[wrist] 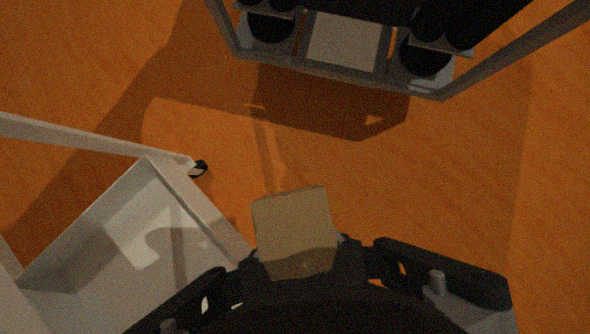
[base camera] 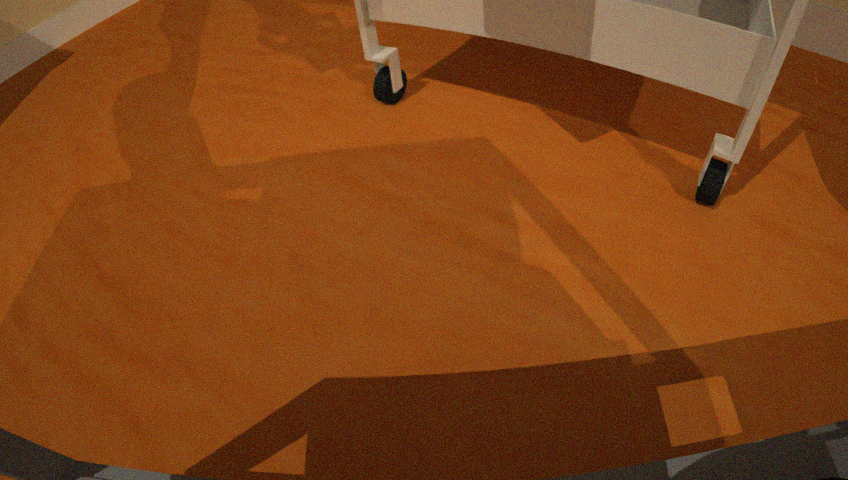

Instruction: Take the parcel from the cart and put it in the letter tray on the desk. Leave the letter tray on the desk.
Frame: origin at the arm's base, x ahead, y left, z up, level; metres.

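Seen in the pictures: gripper, fingertip midpoint: (wrist: 300,246).
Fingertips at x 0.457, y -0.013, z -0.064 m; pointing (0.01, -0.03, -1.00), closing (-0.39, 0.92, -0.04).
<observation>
Offsets run from my fingertips to a thing's top centre. "spot": to the spot under its first point. Level surfaces: height alone.
A tan box-shaped parcel {dx -0.003, dy -0.001, dz +0.043 m} (wrist: 295,227) is in the lower middle of the wrist view. My gripper (wrist: 300,246) is shut on it, with a dark finger on either side. The parcel is held in the air above the orange floor, close beside the cart's corner. The white cart {spot: dx +0.078, dy -0.098, dz -0.188 m} (base camera: 538,35) (wrist: 200,210) shows at the top right of the base camera view and at the lower left of the wrist view. The gripper and the parcel do not show in the base camera view. The desk and the letter tray do not show in either view.
Two cart casters (base camera: 390,85) (base camera: 712,181) stand on the orange floor {dz -0.333 m} (base camera: 297,267). One caster {spot: dx -0.026, dy -0.269, dz -0.290 m} (wrist: 199,168) shows beyond the cart's corner in the wrist view. The robot's base frame (wrist: 345,77), with dark round parts, is at the top of the wrist view.
</observation>
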